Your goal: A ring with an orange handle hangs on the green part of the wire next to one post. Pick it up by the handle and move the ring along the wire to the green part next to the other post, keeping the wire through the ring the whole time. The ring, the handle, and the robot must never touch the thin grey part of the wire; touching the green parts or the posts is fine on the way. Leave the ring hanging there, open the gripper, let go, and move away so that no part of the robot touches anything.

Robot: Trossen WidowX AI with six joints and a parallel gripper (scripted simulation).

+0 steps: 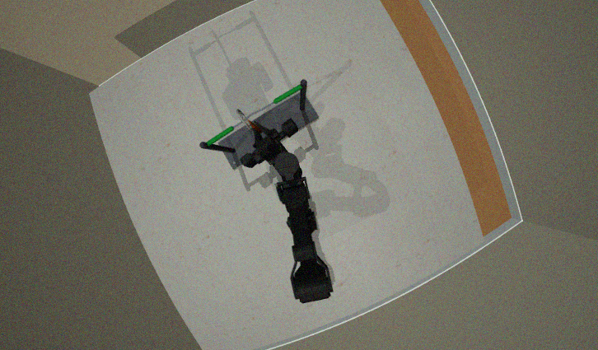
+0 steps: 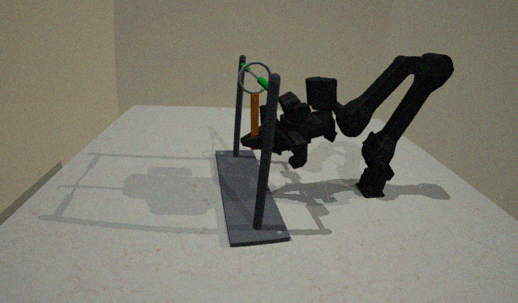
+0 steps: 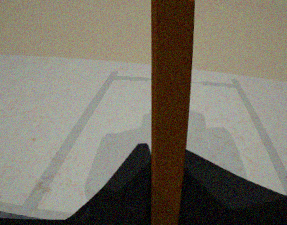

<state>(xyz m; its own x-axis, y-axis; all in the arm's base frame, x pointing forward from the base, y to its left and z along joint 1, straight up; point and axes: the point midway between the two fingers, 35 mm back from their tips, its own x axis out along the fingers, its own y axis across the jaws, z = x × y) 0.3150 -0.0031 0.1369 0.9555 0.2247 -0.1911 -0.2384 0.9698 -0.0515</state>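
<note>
The ring with orange handle lies 90 mm above my gripper tip and 20 mm behind it.
</note>
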